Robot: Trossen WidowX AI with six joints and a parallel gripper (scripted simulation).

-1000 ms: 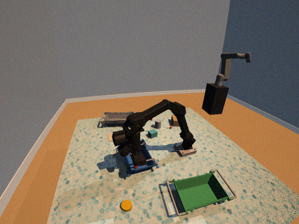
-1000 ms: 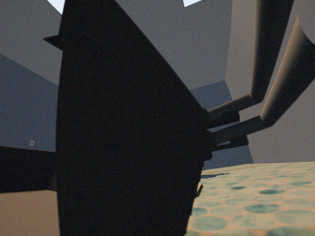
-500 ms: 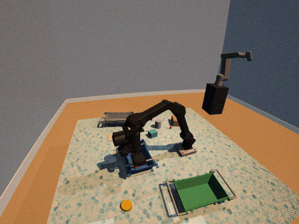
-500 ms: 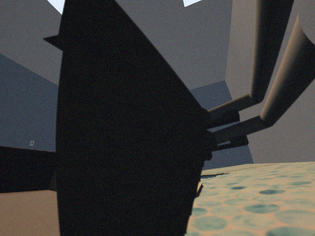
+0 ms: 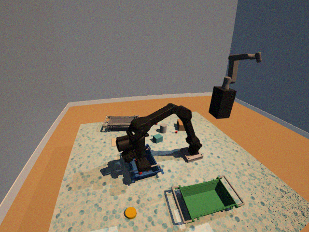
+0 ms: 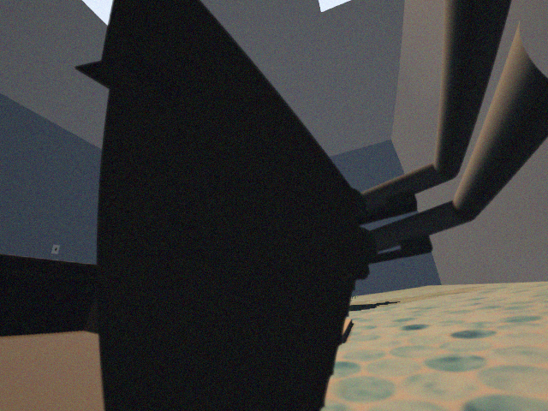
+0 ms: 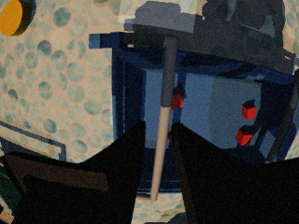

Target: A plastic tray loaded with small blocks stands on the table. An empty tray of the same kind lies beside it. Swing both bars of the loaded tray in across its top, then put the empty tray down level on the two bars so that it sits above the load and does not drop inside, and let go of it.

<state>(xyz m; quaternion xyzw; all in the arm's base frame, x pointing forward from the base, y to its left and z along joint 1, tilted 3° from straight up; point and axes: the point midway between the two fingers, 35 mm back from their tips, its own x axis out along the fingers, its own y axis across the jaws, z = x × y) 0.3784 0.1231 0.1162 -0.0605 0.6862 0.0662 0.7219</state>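
My gripper tip is now 30 cm past the green tray, 22 cm to the right of it and 5 cm above it. The rest, counted from my gripper tip: orange disc 7 cm ahead, 21 cm to the left, 8 cm below; tan card 11 cm ahead, 36 cm to the right, 9 cm below; teal cube 17 cm behind, 33 cm to the right, 7 cm below.
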